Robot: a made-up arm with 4 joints.
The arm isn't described. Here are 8 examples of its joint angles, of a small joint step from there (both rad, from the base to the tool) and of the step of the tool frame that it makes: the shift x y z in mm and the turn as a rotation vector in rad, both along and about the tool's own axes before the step.
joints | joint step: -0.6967 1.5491 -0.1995 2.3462 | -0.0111 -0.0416 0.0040 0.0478
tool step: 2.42 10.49 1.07 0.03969 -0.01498 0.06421
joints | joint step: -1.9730 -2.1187 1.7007 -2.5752 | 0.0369 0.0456 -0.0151 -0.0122
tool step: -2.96 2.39 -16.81 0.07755 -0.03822 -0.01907
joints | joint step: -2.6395 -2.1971 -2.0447 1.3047 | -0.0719 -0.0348 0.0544 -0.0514
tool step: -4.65 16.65 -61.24 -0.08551 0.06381 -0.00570
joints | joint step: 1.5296 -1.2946 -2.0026 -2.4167 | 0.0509 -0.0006 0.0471 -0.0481
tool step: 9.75 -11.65 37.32 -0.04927 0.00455 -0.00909
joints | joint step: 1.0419 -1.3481 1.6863 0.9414 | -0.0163 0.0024 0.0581 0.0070
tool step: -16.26 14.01 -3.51 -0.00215 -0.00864 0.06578
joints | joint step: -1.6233 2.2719 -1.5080 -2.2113 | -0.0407 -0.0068 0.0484 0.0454
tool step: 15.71 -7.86 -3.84 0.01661 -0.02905 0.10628
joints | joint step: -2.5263 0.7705 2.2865 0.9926 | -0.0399 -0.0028 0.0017 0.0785
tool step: 8.76 7.34 20.81 -0.00677 -0.03911 0.08432
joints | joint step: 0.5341 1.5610 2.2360 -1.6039 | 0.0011 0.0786 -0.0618 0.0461
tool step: 2.54 18.12 -17.90 -0.02498 -0.07490 -0.02344
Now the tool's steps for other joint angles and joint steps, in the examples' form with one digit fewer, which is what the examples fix.
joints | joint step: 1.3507 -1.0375 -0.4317 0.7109 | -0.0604 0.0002 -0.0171 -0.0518
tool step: -4.6 -4.6 -27.3 0.0130 0.0577 -0.0707
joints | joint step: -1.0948 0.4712 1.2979 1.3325 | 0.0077 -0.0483 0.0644 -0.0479
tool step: -15.3 21.7 10.6 0.0236 -0.0291 0.0250
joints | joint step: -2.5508 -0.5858 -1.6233 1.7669 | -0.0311 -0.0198 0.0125 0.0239
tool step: -9.8 3.1 -29.2 -0.0108 0.0519 0.0341
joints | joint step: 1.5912 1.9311 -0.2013 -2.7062 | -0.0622 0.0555 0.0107 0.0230
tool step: -1.9 4.1 16.9 -0.0036 -0.0046 0.0395
